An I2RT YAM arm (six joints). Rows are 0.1 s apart.
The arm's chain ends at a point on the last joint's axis. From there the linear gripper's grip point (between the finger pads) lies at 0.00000 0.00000 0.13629 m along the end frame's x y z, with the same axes.
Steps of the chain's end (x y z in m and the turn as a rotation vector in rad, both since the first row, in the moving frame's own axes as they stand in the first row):
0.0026 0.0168 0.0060 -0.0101 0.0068 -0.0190
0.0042 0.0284 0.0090 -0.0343 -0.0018 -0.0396
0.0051 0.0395 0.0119 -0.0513 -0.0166 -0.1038
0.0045 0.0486 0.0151 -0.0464 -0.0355 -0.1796
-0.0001 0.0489 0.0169 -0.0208 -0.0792 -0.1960
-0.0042 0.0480 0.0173 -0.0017 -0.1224 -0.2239
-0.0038 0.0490 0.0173 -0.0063 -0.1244 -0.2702
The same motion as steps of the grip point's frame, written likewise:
0.0035 0.0182 0.0060 -0.0101 0.0068 -0.0190
0.0040 0.0331 0.0089 -0.0343 -0.0018 -0.0396
0.0032 0.0466 0.0117 -0.0513 -0.0166 -0.1038
0.0003 0.0553 0.0149 -0.0464 -0.0355 -0.1796
-0.0105 0.0528 0.0164 -0.0208 -0.0792 -0.1960
-0.0207 0.0501 0.0163 -0.0017 -0.1224 -0.2239
-0.0204 0.0521 0.0163 -0.0063 -0.1244 -0.2702

